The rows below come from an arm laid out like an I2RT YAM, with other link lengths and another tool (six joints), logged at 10 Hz.
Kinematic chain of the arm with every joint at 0, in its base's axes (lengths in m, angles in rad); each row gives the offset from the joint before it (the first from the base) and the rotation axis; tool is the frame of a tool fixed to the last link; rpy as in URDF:
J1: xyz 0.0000 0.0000 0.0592 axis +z
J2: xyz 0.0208 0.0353 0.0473 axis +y
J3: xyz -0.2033 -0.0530 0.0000 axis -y
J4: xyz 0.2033 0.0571 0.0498 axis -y
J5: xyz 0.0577 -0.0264 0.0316 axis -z
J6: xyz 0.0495 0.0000 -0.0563 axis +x
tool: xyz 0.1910 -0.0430 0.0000 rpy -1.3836 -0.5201 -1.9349
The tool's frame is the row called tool.
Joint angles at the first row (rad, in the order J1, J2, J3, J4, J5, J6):
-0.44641, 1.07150, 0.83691, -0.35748, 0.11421, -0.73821
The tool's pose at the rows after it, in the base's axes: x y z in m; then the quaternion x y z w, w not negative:
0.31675 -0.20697 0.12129 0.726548 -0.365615 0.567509 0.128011
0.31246 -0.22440 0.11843 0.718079 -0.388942 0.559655 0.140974
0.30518 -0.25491 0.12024 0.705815 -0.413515 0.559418 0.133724
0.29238 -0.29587 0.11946 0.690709 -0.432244 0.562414 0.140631
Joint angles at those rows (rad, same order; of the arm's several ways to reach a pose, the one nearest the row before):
-0.44666, 1.10914, 0.89711, -0.42562, 0.11973, -0.64490
-0.48598, 1.15739, 0.92544, -0.41755, 0.12915, -0.62817
-0.63501, 1.20668, 0.97145, -0.40832, 0.01356, -0.66138
-0.79666, 1.28115, 1.00696, -0.35912, -0.08954, -0.71678

